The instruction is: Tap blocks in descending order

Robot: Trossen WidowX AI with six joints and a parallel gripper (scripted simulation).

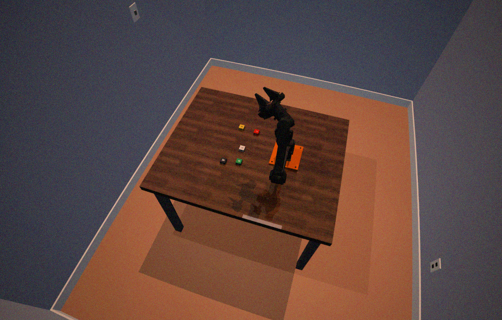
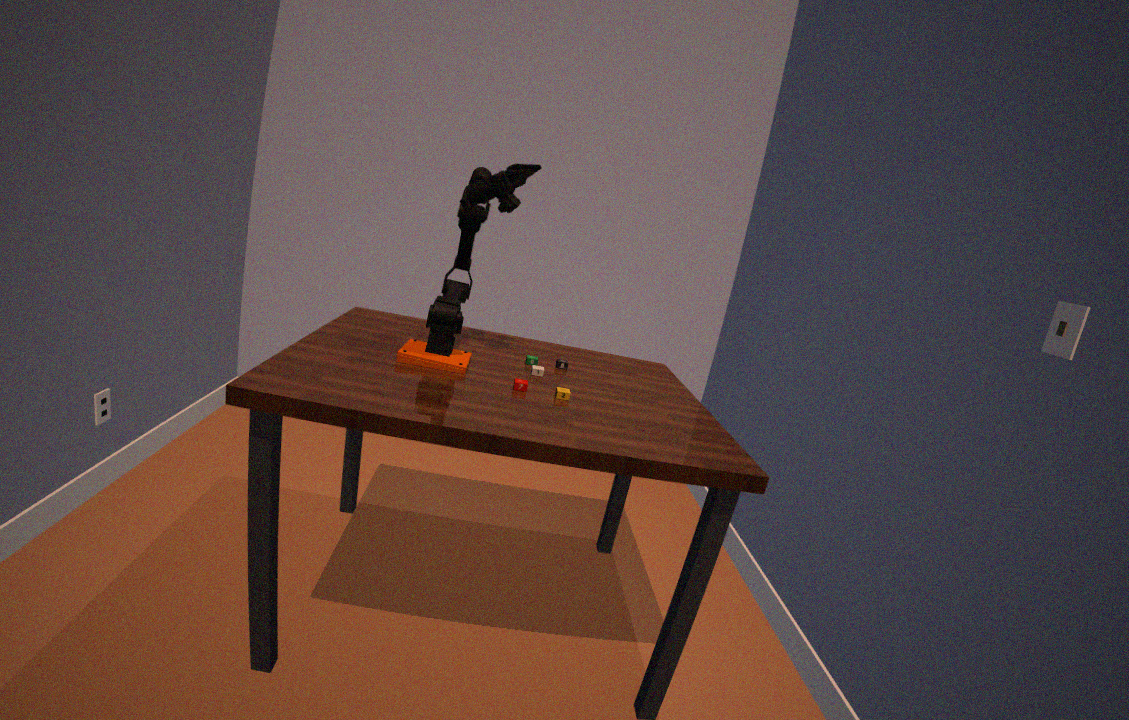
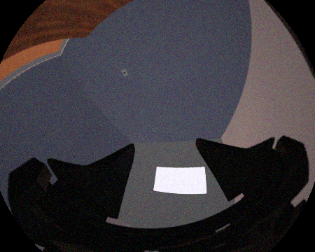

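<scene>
Right now my gripper tip is 4 cm short of the red block, 20 cm to the left of it and 52 cm above it. The rest, counted from my gripper tip: white block (10 cm ahead, 5 cm to the right, 52 cm below); black block (19 cm ahead, 6 cm to the left, 52 cm below); green block (10 cm ahead, 5 cm to the left, 52 cm below).
</scene>
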